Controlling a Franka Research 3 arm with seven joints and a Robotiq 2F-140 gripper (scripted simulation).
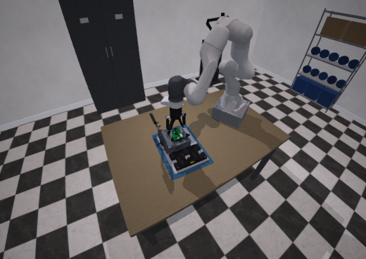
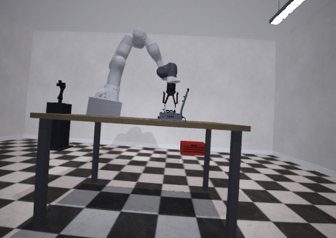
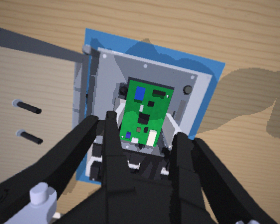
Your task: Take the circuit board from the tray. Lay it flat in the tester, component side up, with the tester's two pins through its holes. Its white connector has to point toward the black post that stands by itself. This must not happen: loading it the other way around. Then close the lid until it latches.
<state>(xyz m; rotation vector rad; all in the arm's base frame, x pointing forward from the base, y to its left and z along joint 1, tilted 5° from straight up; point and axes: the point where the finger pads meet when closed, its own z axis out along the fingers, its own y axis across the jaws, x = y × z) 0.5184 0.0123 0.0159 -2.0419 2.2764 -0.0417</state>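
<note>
My hand is 2 cm above the green circuit board. From my hand the other things lie so: tester lid 12 cm ahead, 8 cm above, 1 cm to the right.
</note>
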